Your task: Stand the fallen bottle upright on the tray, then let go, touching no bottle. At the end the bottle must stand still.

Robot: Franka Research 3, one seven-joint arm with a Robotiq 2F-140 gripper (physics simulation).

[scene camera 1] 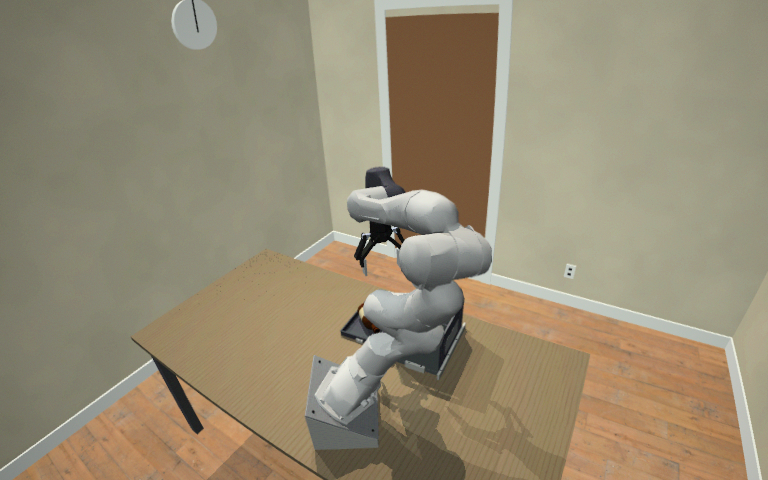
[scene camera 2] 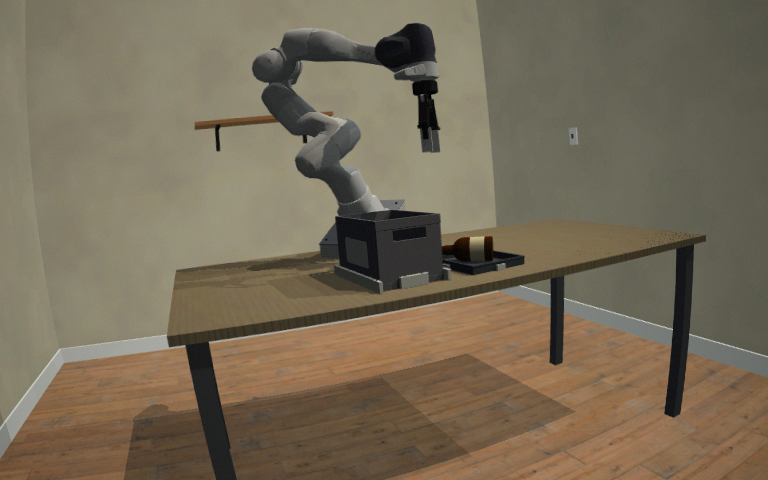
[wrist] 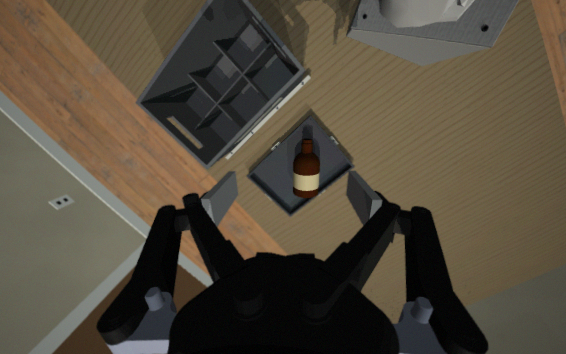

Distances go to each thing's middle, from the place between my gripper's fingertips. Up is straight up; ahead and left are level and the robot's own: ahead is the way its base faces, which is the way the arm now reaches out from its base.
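Scene:
The brown bottle (scene camera 2: 466, 249) is where I measure from: my hand is 4 cm short of it and 9 cm to the right of it, and also 30 cm above it.

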